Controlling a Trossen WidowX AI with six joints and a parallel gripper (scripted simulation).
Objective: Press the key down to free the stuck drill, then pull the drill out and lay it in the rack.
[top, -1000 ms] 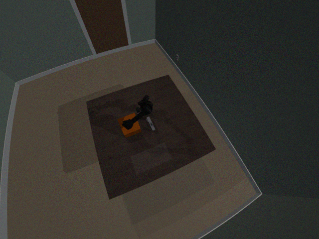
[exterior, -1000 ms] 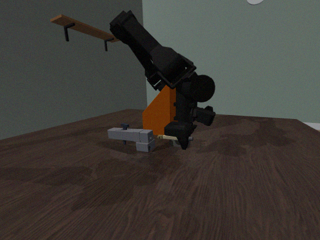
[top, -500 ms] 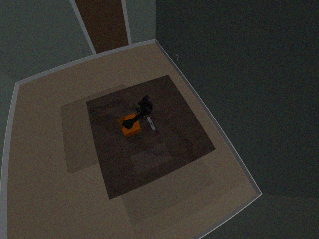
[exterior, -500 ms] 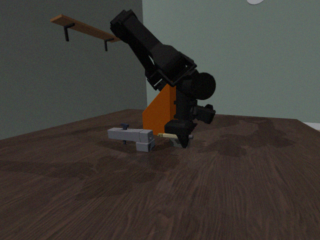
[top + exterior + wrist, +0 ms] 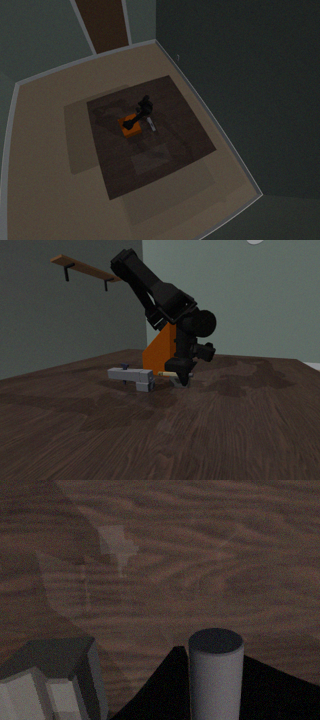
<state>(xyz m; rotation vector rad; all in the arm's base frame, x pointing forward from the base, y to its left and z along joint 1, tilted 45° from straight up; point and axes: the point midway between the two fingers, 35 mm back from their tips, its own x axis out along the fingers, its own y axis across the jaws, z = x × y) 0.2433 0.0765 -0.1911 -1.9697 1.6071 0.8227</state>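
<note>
My gripper tip is now 10 mm short of the drill, 40 mm to the left of it and 30 mm below it. Round my gripper tip: rack (60 mm behind, 50 mm to the right, 10 mm below); dark key (40 mm ahead, 230 mm to the right, 20 mm above); grey housing (40 mm ahead, 200 mm to the right).
</note>
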